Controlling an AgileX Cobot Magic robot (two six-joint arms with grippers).
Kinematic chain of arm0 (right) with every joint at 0, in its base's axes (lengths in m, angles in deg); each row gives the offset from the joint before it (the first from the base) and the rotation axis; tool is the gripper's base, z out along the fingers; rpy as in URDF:
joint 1: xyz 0 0 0.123 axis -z
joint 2: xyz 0 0 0 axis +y
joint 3: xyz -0.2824 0 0.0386 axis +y
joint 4: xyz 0.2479 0 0.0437 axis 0.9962 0 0.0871
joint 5: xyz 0 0 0 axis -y
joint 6: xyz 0.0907 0 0.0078 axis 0.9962 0 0.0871
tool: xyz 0 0 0 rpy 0 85 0
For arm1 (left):
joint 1: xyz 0 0 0.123 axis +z
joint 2: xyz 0 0 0 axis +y
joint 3: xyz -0.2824 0 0.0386 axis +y
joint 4: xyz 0.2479 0 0.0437 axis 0.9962 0 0.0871
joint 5: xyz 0 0 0 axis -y
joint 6: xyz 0.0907 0 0.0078 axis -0.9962 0 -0.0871
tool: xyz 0 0 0 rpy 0 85 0
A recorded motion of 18 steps. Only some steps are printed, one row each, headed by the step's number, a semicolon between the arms.
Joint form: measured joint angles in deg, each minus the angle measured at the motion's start. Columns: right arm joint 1, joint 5, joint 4, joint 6, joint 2, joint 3; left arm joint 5, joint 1, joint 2, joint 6, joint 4, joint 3.
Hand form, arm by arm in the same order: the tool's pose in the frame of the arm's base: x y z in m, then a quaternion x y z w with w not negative. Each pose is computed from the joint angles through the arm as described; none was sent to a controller.
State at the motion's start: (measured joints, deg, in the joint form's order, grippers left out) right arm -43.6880 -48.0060 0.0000 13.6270 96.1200 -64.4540; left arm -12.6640 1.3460 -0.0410 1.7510 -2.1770 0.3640
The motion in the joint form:
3: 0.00 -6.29 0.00 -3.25 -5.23 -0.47; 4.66 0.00 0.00 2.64 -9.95 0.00
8: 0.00 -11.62 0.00 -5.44 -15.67 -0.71; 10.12 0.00 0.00 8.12 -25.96 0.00
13: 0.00 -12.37 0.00 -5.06 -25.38 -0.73; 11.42 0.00 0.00 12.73 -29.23 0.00
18: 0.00 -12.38 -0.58 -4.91 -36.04 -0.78; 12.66 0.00 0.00 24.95 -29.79 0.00
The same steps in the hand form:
3: 0.2227 0.2128 0.2474 -0.28425 0.95013 0.05829 0.11425; 0.0566 -0.0014 0.1986 -0.10210 0.71906 -0.10058 0.68001
8: 0.1974 0.1886 0.2991 -0.30020 0.93780 0.07628 0.15684; 0.0567 -0.0006 0.2074 -0.22574 0.65408 -0.23377 0.68306
13: 0.1724 0.1646 0.3422 -0.29206 0.92289 0.11051 0.22531; 0.0566 0.0002 0.2093 -0.27041 0.62878 -0.27983 0.67321
18: 0.1406 0.1332 0.3828 -0.28336 0.89666 0.14570 0.30737; 0.0564 0.0013 0.2110 -0.33892 0.58686 -0.35269 0.64524

